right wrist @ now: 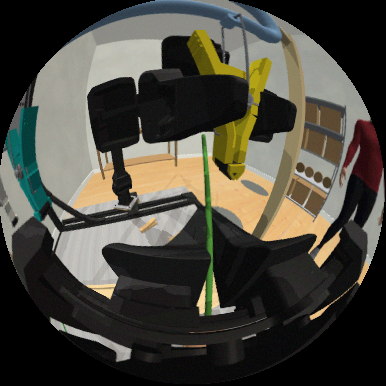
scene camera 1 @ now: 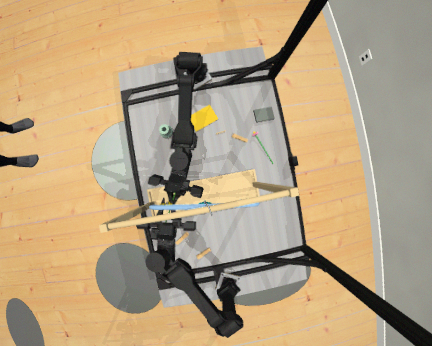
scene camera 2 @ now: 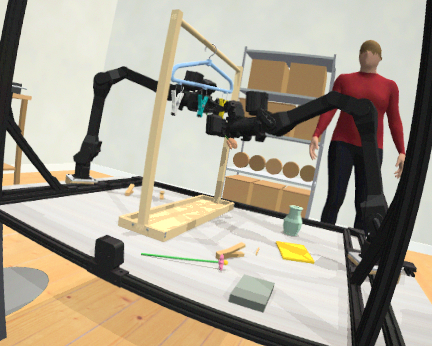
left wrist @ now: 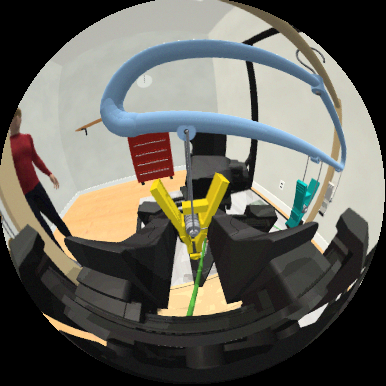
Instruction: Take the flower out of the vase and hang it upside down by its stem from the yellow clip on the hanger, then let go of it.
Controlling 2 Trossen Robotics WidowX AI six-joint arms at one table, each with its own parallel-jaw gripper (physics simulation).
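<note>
The yellow clip hangs from the blue hanger. My left gripper is shut on the clip's body. My right gripper is shut on the flower's green stem. The stem stands nearly upright, its free end up beside the clip's jaws; in the right wrist view a gap shows between them. Whether the jaws are open is unclear. The pinkish blossom hangs below the right gripper. The green vase stands empty on the table.
A teal clip and a white clip hang along the hanger. A wooden rack carries it. A second flower, a yellow pad, a grey block and wooden pieces lie on the table.
</note>
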